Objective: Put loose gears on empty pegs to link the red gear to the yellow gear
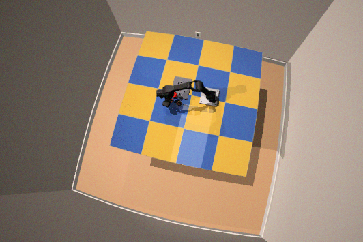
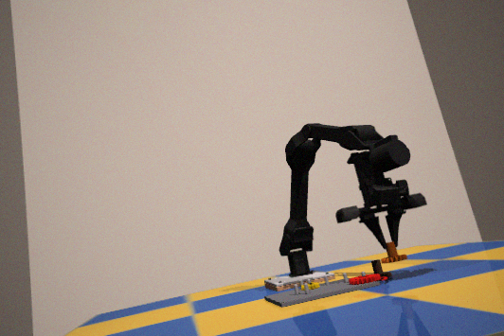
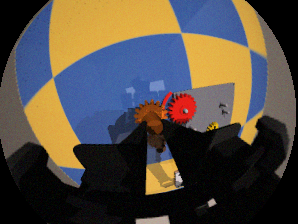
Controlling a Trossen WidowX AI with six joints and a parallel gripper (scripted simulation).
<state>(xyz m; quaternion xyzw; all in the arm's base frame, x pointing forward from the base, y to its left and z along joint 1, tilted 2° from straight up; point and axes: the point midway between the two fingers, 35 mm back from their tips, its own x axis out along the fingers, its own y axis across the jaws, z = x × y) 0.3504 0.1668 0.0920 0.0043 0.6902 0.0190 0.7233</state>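
Now: the red gear 7 cm to the right of my gripper tip and 5 cm below it. The rest, counted from my gripper tip: red arrow (6 cm below, 3 cm to the right, 1 cm ahead); yellow gear (18 cm to the right, 7 cm behind, 5 cm below); orange gear (1 cm below).
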